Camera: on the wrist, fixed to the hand. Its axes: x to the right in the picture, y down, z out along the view.
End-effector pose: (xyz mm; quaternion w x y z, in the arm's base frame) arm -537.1 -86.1 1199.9 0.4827 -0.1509 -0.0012 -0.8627
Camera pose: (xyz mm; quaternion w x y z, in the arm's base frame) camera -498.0 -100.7 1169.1 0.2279 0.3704 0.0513 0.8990
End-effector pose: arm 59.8 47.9 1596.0 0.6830 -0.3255 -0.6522 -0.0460
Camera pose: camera 97.9 66.8 1566.3 0.2719 0.0555 -0.8131 -0.5118
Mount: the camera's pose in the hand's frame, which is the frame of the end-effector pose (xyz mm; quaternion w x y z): -15.0 44.8 -21.4 0.7215 -0.1700 -0.2089 -0.6379
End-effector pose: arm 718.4 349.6 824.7 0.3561 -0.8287 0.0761 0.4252
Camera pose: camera 703.7 300.0 820.8 0.4031 -0.6181 -0.6203 0.2657
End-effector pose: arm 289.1 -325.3 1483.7 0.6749 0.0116 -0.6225 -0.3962
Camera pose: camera 331.9 -296.6 1489.2 0.1061 0.2080 -0.5153 -0.8246
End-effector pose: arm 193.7 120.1 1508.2 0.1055 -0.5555 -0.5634 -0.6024
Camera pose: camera 221.1 80.2 1526.9 0.5203 0.1852 0.6805 0.4817
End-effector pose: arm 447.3 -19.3 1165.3 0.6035 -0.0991 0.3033 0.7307
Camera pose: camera 404.1 -47.6 1170.4 0.9481 -0.2149 -0.0947 0.2145
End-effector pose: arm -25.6 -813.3 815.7 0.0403 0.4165 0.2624 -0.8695
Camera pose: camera 12.1 -843.5 796.9 0.4000 0.0554 -0.5944 0.6955
